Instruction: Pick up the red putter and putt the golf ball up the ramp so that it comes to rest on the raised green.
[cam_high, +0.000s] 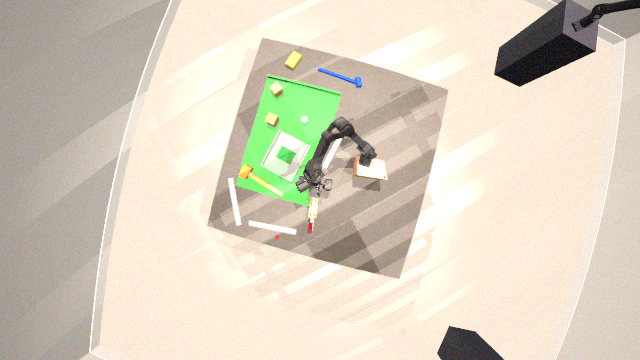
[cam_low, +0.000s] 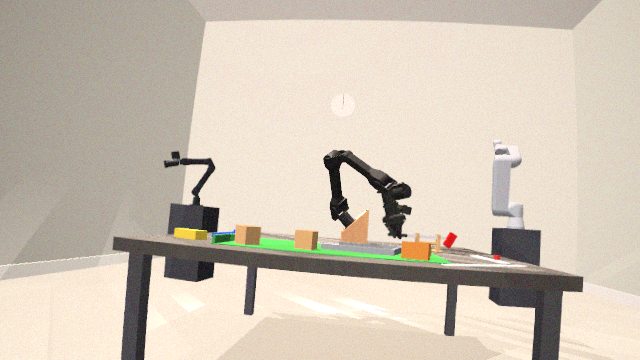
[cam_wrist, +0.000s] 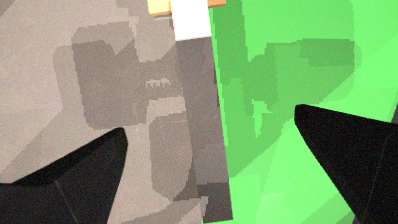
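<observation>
The red putter lies 11 cm to the left of my gripper tip, 3 cm behind it and 1 cm above it. The rest, counted from my gripper tip: green mat 25 cm ahead, 23 cm to the right, 5 cm below; blue putter 71 cm to the right, 6 cm ahead, 3 cm below; white golf ball 37 cm to the right, 19 cm ahead, 2 cm below.
</observation>
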